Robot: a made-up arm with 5 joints.
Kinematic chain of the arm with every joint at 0, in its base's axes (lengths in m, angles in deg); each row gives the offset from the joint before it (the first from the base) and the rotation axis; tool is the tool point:
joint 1: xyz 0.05 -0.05 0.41 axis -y
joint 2: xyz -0.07 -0.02 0 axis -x
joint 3: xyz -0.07 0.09 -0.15 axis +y
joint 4: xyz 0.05 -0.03 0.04 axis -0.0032 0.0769 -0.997
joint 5: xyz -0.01 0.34 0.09 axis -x
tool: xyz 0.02 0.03 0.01
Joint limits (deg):
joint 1: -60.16..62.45
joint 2: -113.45..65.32
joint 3: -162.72..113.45
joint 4: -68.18..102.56
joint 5: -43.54..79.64
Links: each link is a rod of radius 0.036 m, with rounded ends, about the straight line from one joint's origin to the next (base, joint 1, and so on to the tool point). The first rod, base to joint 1, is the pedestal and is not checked.
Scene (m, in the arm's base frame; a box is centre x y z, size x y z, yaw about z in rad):
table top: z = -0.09
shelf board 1: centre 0.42 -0.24 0 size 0.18 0.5 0.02 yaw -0.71
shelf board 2: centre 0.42 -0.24 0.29 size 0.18 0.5 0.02 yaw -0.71
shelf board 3: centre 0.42 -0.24 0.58 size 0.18 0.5 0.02 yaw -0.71
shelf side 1: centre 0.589 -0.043 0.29 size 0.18 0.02 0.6 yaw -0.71
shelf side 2: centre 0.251 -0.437 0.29 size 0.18 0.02 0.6 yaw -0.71
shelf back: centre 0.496 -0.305 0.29 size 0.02 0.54 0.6 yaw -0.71
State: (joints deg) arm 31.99 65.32 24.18 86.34 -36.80
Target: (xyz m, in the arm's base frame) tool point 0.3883 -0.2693 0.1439
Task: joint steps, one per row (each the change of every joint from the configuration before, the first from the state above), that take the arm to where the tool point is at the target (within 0.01 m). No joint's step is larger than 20 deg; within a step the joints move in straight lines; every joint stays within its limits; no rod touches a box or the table.
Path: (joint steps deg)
1: -7.27 -18.86 -7.89 3.24 -1.35
2: -7.28 -18.86 -7.88 3.25 -1.35
3: -7.27 -18.86 -7.89 3.24 -1.34
4: -7.28 -18.86 -7.89 3.25 -1.35
5: -7.27 -18.87 -7.89 3.24 -1.35
6: -4.16 16.66 6.72 -3.70 0.00
7: -4.16 16.65 6.72 -3.71 0.00
8: -4.16 16.66 6.72 -3.70 0.00
9: -4.16 16.65 6.72 -3.70 0.00
10: -4.17 16.65 6.72 -3.71 0.00
11: 16.24 -1.28 11.86 -4.43 3.73
12: 16.23 -1.28 11.86 -4.44 3.72
13: 16.24 -1.28 11.86 -4.44 3.73

